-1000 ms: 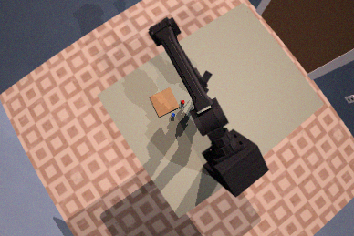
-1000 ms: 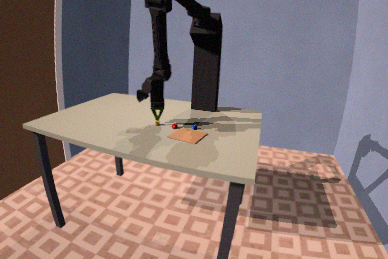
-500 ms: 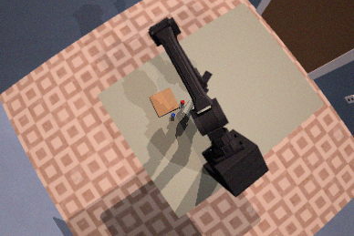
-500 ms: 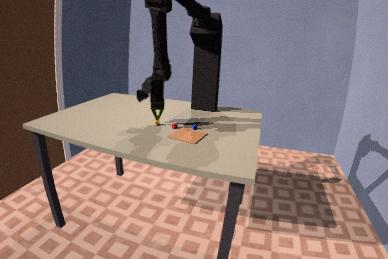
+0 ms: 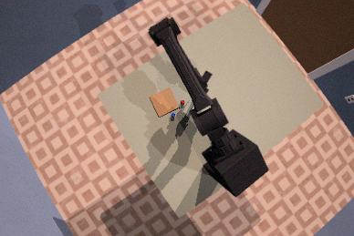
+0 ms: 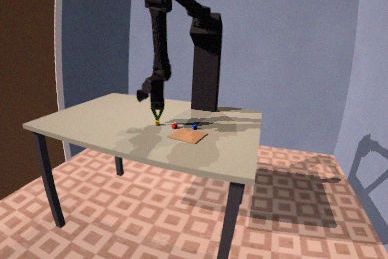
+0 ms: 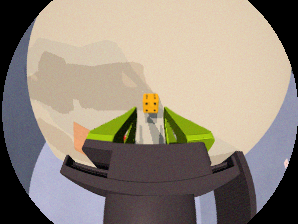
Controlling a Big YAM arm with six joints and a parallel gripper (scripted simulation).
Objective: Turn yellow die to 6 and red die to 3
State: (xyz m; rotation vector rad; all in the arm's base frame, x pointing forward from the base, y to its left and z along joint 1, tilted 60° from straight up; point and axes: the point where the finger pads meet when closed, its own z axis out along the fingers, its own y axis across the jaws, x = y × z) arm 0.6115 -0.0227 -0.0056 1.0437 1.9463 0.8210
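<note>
Now: hand 3 cm above the yellow die. Round my hand: red die (9 cm to the left, 3 cm below, 3 cm behind); blue die (17 cm to the left, 9 cm behind, 3 cm below); orange mat (20 cm to the left, 4 cm below).
</note>
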